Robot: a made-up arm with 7 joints. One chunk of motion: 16 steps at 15 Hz.
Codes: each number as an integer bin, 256 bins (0 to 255) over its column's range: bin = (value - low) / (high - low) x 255, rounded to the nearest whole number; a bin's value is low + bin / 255 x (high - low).
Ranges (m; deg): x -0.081..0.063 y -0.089..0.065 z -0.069..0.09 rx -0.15..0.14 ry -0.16..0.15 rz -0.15..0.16
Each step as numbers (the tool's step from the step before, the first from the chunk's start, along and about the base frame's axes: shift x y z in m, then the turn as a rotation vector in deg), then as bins.
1 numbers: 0.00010 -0.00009 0.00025 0.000 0.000 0.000
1 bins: 144 147 111 132 132 123
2 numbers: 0.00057 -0.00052 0.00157 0.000 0.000 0.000
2 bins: 144 147 113 132 132 123
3 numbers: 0.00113 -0.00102 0.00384 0.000 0.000 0.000
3 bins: 145 146 117 132 132 123
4 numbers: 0.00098 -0.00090 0.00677 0.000 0.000 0.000
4 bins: 145 146 122 132 132 123
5 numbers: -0.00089 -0.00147 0.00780 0.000 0.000 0.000
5 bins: 142 145 123 132 132 123
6 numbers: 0.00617 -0.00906 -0.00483 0.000 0.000 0.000
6 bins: 154 132 103 132 132 123
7 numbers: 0.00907 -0.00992 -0.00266 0.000 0.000 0.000
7 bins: 159 131 106 132 132 123
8 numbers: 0.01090 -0.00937 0.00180 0.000 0.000 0.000
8 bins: 163 132 114 132 132 123
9 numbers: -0.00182 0.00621 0.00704 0.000 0.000 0.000
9 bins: 140 158 122 132 132 123
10 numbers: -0.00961 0.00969 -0.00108 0.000 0.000 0.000
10 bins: 126 163 109 132 132 123
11 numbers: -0.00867 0.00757 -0.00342 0.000 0.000 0.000
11 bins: 128 160 105 132 132 123
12 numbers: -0.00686 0.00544 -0.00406 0.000 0.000 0.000
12 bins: 131 156 104 132 132 123
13 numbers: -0.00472 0.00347 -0.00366 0.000 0.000 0.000
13 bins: 135 153 105 132 132 123
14 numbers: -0.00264 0.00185 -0.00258 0.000 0.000 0.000
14 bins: 139 150 107 132 132 123
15 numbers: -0.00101 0.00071 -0.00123 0.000 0.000 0.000
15 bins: 142 149 109 132 132 123
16 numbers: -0.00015 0.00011 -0.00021 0.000 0.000 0.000
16 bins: 143 148 110 132 132 123
